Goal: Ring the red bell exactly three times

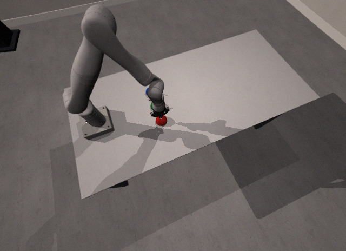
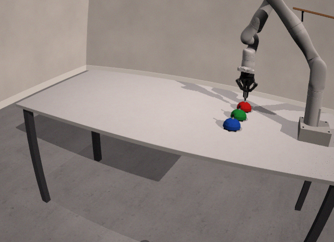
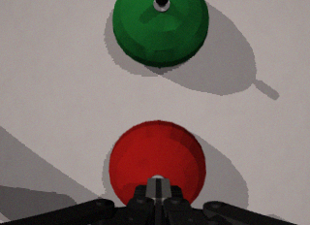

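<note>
Right now the red bell is 4 cm below my hand. Also, from my hand: blue bell: 26 cm to the left, 4 cm below, 4 cm behind; then green bell: 13 cm to the left, 4 cm below, 2 cm behind.
</note>
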